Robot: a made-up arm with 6 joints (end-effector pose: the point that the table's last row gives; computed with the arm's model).
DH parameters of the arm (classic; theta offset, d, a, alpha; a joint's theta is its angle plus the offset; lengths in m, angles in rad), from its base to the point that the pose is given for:
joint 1: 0 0.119 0 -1.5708
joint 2: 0.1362 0 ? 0
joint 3: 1.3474 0 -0.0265 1.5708
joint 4: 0 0.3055 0 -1.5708
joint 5: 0 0 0.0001 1.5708
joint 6: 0 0.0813 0 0
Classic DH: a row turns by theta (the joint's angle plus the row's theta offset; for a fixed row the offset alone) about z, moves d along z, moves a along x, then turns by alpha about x.
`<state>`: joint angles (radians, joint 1 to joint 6).
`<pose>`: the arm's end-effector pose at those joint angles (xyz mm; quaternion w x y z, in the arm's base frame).
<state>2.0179 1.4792 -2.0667 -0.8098 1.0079 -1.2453</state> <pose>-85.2 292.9 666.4 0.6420 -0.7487 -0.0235 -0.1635</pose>
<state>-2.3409 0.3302 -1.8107 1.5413 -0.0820 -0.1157</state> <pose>228.3 244.8 661.3 0.8963 -0.0123 -0.0391 -0.4415</pose>
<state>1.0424 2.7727 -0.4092 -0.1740 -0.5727 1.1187</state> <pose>67.8 131.3 -131.1 0.0768 0.0318 -0.9960 0.0339</pose>
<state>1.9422 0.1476 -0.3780 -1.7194 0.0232 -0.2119</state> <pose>-7.9 25.6 362.2 0.8110 -0.5496 -0.2006 -0.0023</pose>
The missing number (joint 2, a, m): -0.3462
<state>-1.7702 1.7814 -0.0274 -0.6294 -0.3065 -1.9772</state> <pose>-11.1 -127.3 58.9 0.0293 -0.3994 0.9092 -0.1138</pose>
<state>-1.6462 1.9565 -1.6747 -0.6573 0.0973 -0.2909</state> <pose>-46.7 -553.7 364.2 0.1413 0.2899 0.7416 -0.5883</pose>
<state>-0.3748 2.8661 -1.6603 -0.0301 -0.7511 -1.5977</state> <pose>536.6 -209.3 -125.5 0.3142 -0.4854 0.6664 -0.4707</pose>
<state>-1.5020 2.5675 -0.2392 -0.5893 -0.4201 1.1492</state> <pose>26.6 -118.4 -65.3 0.0911 -0.8608 -0.4713 -0.1692</pose>
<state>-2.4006 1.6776 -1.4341 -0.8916 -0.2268 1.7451</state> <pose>-336.7 -327.2 432.6 0.5473 0.7112 0.0172 -0.4409</pose>
